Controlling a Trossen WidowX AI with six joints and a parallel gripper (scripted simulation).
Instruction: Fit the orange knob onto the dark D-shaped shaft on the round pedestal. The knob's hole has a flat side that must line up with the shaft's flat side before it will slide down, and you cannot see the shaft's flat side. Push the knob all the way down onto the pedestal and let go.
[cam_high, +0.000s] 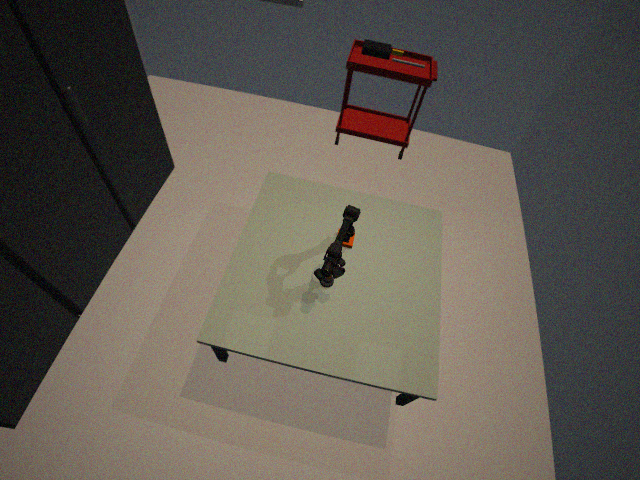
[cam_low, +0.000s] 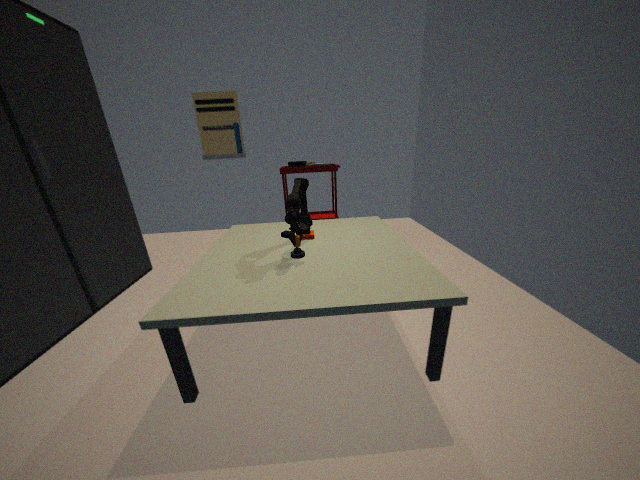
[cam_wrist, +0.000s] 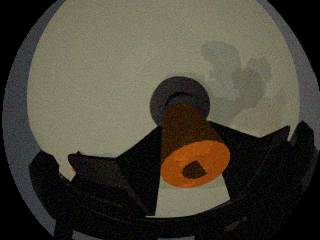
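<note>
Right now my gripper tip is 2 cm below the orange knob. From my gripper tip the other things lie so: round pedestal (4 cm below, 1 cm ahead).
</note>
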